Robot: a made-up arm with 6 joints.
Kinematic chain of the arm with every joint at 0, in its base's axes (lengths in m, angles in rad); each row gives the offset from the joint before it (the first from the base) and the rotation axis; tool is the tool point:
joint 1: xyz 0 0 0.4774 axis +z
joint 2: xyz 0.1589 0 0 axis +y
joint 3: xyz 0 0 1.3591 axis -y
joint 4: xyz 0 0 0.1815 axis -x
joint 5: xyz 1.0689 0 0 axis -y
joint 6: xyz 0.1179 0 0 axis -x
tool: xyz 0 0 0
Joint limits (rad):
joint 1: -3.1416..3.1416
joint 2: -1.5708..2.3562
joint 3: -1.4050..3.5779
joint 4: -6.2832..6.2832
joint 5: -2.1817..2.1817
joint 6: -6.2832..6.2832
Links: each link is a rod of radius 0.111 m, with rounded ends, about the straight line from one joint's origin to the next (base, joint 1, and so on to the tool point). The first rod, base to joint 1, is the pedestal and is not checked.
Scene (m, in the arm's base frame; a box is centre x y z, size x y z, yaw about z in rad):
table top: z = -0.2
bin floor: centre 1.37 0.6 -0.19 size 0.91 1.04 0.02 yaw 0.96
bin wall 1: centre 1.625 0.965 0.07 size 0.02 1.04 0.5 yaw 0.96
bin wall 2: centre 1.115 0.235 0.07 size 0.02 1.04 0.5 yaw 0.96
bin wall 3: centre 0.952 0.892 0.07 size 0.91 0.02 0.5 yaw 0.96
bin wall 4: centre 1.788 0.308 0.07 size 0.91 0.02 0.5 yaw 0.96
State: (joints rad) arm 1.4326 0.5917 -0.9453 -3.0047 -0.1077 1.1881
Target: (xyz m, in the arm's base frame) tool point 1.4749 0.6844 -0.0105
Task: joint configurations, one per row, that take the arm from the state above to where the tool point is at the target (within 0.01 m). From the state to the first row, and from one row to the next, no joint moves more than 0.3 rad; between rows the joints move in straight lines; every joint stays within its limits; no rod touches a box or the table.
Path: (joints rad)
1: 1.1827 0.5766 -0.8341 -3.0076 -0.1163 1.1881
2: 0.9329 0.5615 -0.7229 -3.0105 -0.1249 1.1881
3: 0.6830 0.5464 -0.6118 -3.0133 -0.1335 1.1881
4: 0.4332 0.5313 -0.5006 -3.0162 -0.1421 1.1881
5: 0.4331 0.7896 -0.4732 -3.0163 -0.1453 1.1881
6: 0.4331 1.0479 -0.4458 -3.0164 -0.1486 1.1881

